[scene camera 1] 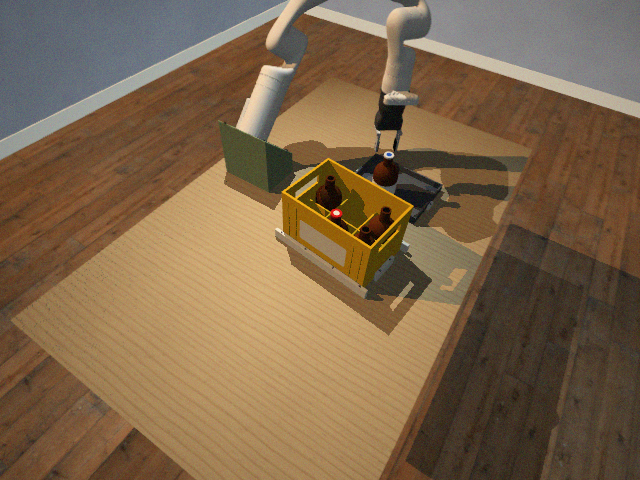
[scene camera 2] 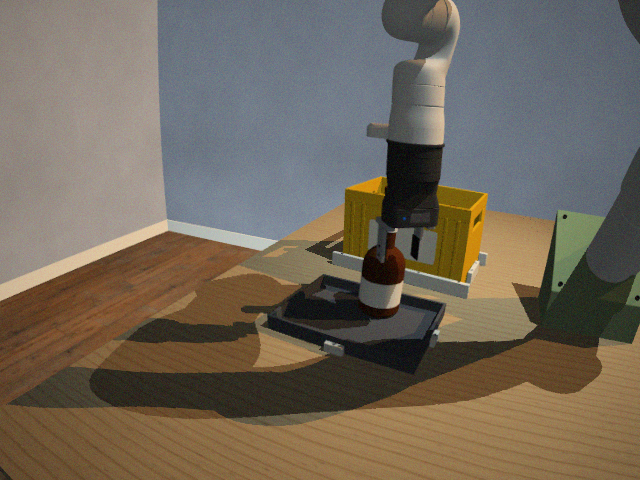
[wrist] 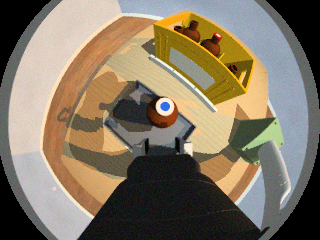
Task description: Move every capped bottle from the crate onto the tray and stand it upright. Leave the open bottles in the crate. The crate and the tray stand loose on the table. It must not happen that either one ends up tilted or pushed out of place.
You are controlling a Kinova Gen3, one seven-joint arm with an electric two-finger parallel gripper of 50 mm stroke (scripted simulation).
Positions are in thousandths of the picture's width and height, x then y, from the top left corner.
Scene:
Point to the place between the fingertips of my gripper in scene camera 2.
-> At 623,539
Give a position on a yellow crate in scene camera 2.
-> At 702,524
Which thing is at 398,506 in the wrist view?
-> A tray.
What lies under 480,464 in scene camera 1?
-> A yellow crate.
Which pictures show the tray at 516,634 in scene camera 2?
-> Scene camera 1, scene camera 2 and the wrist view: all of them.

